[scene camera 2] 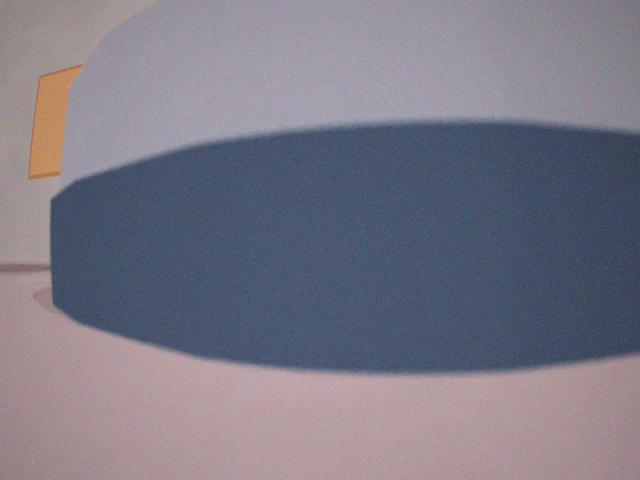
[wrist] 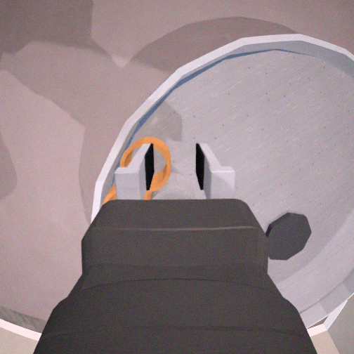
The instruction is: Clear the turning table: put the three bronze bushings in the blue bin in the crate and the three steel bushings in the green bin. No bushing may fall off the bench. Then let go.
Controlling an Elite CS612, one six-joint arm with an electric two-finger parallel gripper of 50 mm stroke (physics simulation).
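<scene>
The turning table [scene camera 2: 336,248] [wrist: 260,115] shows as a large pale disc with a raised rim in the wrist view; its dark blue side fills much of the scene view. My gripper [wrist: 174,157] is open and empty above its left part. A bronze bushing [wrist: 167,162], an orange ring, shows beneath and partly behind the left finger. More orange ring [wrist: 111,194] shows below it, mostly hidden by the gripper body. A pale grey shape [wrist: 177,186], likely a steel bushing, shows low between the fingers, partly hidden. Other bushings, the crate and its bins do not show.
A dark grey eight-sided knob [wrist: 289,236] stands on the turning table, right of the gripper body. A white edge [wrist: 20,327] runs along the lower left of the wrist view. An orange panel [scene camera 2: 49,124] shows behind the turning table in the scene view.
</scene>
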